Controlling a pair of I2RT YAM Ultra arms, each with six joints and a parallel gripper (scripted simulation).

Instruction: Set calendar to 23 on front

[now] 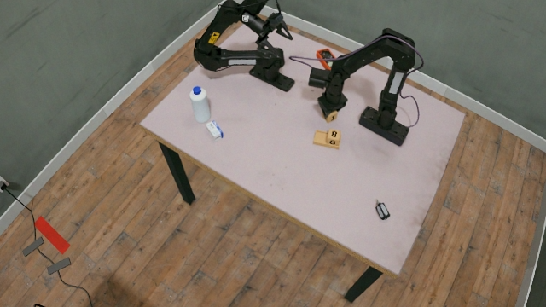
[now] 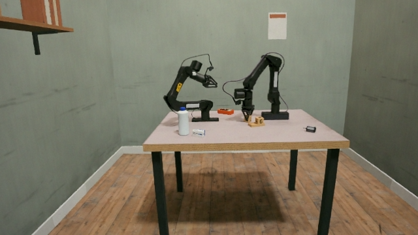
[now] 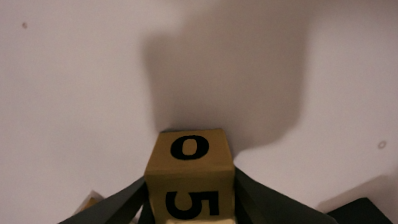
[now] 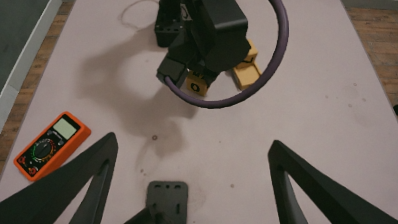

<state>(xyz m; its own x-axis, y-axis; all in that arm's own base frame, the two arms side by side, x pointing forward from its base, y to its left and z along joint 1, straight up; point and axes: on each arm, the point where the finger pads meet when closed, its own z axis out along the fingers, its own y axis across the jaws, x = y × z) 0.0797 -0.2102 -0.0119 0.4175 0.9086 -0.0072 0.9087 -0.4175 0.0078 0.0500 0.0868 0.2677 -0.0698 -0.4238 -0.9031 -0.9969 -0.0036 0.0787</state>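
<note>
The wooden tray lies 100 mm ahead of my left hand, 40 mm to the left of it and 20 mm below it. From my left hand the other things lie so: number cube (100 mm ahead, 60 mm to the left, 10 mm above); white bottle (260 mm ahead, 440 mm to the right, 50 mm above); black object (270 mm ahead, 350 mm to the left, 10 mm below).
</note>
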